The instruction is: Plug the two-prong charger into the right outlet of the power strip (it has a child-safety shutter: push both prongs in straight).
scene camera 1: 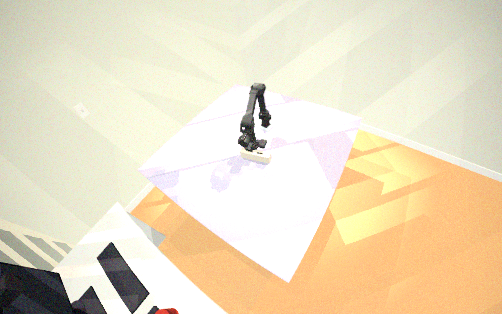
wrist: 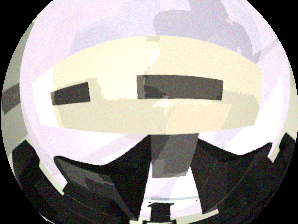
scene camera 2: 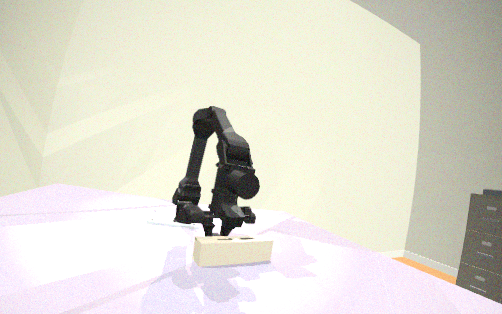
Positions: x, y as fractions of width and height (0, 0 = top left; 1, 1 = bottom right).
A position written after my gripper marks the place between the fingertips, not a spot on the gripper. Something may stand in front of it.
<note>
I see my gripper (scene camera 2: 0.43, 0.78) and a two-prong charger (wrist: 0.58, 0.69).
My gripper is seen too in the wrist view (wrist: 0.57, 0.62).
</note>
